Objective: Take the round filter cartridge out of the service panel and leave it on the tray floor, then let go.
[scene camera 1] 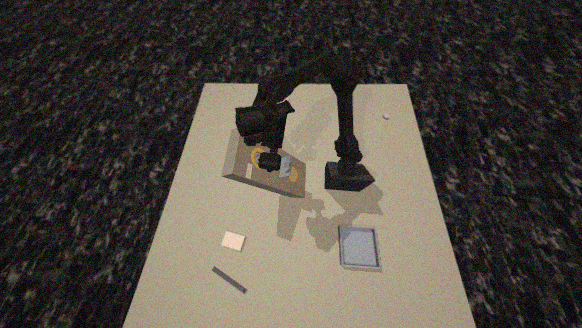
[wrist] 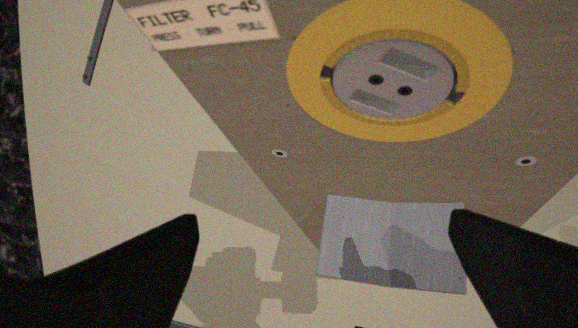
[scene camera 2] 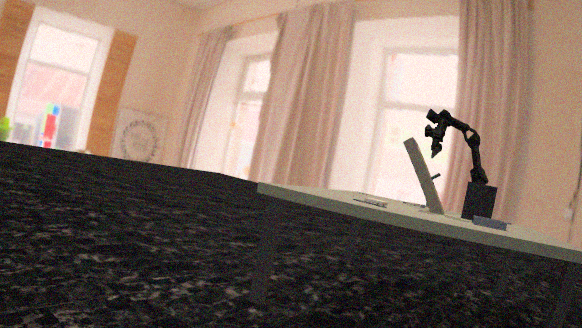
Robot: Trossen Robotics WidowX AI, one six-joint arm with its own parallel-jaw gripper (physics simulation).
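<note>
The round filter cartridge point(wrist: 391, 84) is a grey disc with two dark holes, seated inside a yellow ring point(scene camera 1: 254, 157) point(wrist: 310, 90) on the service panel. The brown service panel point(scene camera 1: 270, 181) point(scene camera 2: 421, 170) point(wrist: 240, 107) stands tilted on the table. My gripper point(scene camera 2: 434, 155) point(wrist: 324, 224) is open with nothing between its fingers. It is above the panel's face, and in the wrist view the cartridge lies beyond the fingertips, right of centre. In scene camera 1 the arm hides the fingertips and most of the cartridge. The blue-grey tray point(scene camera 1: 360, 268) point(scene camera 2: 490, 223) stands at the front right.
A blue-grey plate point(scene camera 1: 285, 166) point(wrist: 390, 210) is on the panel, near a smaller yellow part point(scene camera 1: 293, 175). The panel bears a filter label point(scene camera 1: 249, 171) point(wrist: 207, 25). A cream square point(scene camera 1: 233, 240) and a grey bar point(scene camera 1: 229, 280) point(wrist: 100, 40) lie on the table.
</note>
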